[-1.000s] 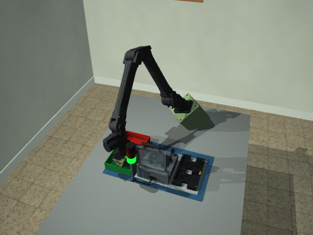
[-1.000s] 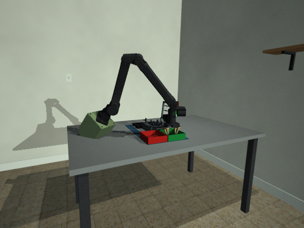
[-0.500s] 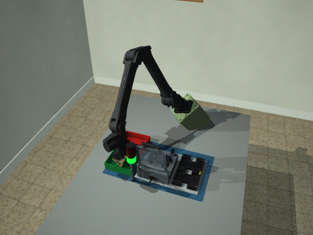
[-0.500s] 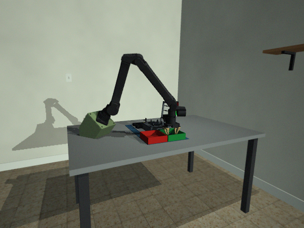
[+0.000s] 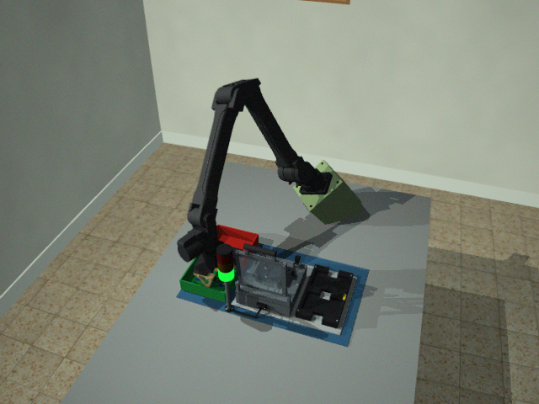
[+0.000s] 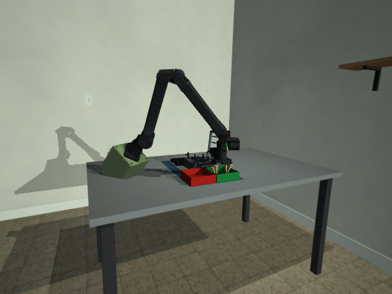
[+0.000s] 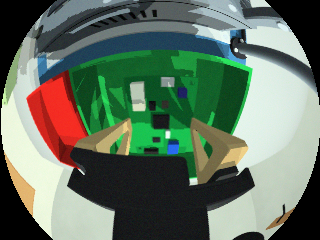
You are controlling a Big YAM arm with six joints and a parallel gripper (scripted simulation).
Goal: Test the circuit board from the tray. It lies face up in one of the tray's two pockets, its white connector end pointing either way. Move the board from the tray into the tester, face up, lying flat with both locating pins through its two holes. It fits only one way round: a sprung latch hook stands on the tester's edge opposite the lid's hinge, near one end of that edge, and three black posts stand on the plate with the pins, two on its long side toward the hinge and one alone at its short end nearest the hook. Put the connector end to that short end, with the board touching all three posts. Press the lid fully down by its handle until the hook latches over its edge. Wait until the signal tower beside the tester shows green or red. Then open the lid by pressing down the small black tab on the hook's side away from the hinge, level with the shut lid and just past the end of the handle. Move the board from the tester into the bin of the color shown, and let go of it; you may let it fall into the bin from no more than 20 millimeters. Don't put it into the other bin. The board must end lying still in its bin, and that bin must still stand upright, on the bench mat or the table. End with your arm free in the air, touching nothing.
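Now: the green bin right at my hand. Also, from my hand: tester plate (200 mm to the left, 50 mm behind, 50 mm above); green circuit board (right at my hand); red bin (150 mm behind, 10 mm to the right).
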